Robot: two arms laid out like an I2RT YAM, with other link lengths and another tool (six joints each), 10 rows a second.
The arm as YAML. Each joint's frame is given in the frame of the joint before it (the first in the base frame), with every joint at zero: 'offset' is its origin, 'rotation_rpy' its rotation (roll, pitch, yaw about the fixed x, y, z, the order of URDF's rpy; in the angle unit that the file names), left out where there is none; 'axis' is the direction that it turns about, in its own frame. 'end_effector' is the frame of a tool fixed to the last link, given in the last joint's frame.
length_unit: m
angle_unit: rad
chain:
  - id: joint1
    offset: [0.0, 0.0, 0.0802]
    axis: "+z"
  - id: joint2
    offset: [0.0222, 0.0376, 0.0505]
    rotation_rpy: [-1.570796, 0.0, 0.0]
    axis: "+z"
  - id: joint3
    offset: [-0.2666, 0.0, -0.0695]
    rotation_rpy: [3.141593, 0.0, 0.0]
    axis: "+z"
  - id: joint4
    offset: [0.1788, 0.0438, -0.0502]
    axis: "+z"
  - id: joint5
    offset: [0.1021, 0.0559, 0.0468]
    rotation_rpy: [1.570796, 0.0, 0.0]
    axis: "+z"
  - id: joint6
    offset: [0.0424, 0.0, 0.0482]
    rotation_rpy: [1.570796, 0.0, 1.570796]
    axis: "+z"
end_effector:
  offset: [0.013, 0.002, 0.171]
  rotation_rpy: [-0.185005, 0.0, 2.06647]
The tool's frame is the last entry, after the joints.
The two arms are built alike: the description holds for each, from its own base.
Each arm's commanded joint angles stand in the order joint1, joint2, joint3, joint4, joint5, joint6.
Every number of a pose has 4 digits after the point.
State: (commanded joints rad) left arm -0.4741 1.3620 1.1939 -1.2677 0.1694 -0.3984; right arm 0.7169 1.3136 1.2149 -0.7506 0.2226 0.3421
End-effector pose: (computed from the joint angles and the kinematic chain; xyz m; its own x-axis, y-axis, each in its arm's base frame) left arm 0.1455 -0.1613 0.0988 -0.8318 0.5344 -0.1502 0.5366 0.8433 0.0291; right arm 0.3141 0.1585 0.1844 -0.7733 0.2875 -0.5651 -0.0518 0.8597 0.5082
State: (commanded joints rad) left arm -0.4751 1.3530 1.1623 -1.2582 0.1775 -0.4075; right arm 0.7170 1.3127 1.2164 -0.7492 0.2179 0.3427
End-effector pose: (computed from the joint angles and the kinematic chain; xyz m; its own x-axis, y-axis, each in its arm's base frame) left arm 0.1392 -0.1601 0.0939 -0.8379 0.5285 -0.1366 0.5312 0.8470 0.0186; right arm 0.3140 0.1598 0.1854 -0.7739 0.2885 -0.5639 -0.0543 0.8567 0.5129
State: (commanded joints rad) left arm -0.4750 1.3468 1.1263 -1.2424 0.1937 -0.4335; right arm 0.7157 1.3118 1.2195 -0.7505 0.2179 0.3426
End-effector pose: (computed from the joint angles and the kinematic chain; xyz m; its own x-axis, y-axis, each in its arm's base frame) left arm 0.1329 -0.1605 0.0882 -0.8534 0.5074 -0.1194 0.5113 0.8594 -0.0017; right arm 0.3145 0.1595 0.1866 -0.7723 0.2904 -0.5650 -0.0543 0.8559 0.5143
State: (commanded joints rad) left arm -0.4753 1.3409 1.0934 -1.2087 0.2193 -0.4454; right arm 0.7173 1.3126 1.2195 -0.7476 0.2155 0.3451
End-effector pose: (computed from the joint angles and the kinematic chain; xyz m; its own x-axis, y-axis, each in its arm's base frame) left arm 0.1309 -0.1655 0.0846 -0.8587 0.4971 -0.1251 0.5039 0.8633 -0.0281; right arm 0.3145 0.1609 0.1868 -0.7729 0.2918 -0.5635 -0.0554 0.8536 0.5179
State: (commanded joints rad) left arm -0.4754 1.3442 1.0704 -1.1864 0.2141 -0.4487; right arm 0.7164 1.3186 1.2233 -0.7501 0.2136 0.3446
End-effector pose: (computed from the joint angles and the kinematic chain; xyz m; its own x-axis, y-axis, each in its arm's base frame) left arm 0.1311 -0.1643 0.0795 -0.8607 0.4947 -0.1202 0.5006 0.8653 -0.0236; right arm 0.3148 0.1614 0.1858 -0.7755 0.2899 -0.5608 -0.0538 0.8548 0.5162
